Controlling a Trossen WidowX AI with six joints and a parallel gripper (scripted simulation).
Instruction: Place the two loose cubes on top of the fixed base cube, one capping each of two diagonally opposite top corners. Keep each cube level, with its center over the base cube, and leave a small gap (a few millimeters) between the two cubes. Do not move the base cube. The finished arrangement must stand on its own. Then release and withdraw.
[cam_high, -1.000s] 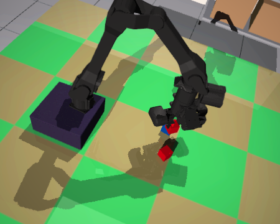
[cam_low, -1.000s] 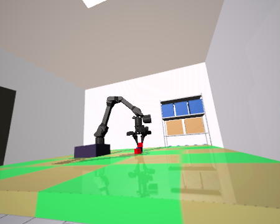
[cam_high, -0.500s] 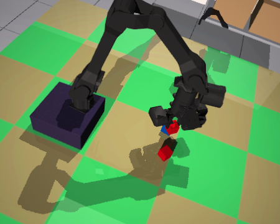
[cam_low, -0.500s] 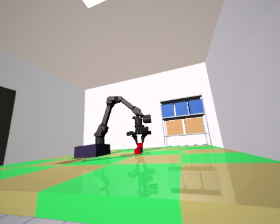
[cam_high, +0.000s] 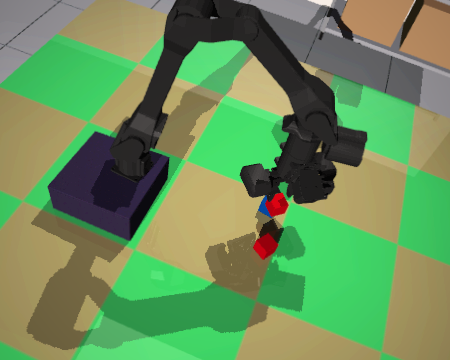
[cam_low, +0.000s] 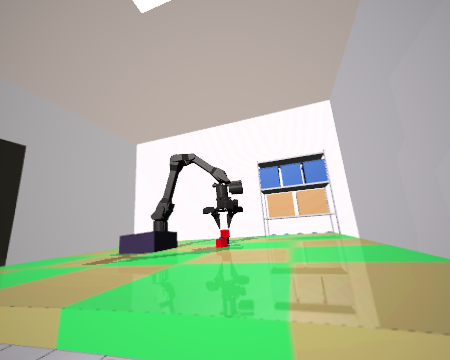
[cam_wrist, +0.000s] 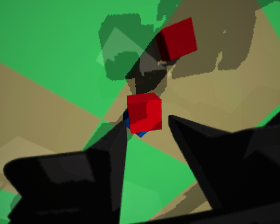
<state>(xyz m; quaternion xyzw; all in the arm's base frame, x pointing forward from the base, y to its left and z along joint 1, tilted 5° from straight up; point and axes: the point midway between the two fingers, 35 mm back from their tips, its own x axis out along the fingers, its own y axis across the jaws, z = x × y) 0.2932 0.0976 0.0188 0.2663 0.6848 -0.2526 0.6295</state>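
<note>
Now: gripper tip 5 cm above the blue base cube, 2 cm to the right of it and 1 cm past it.
</note>
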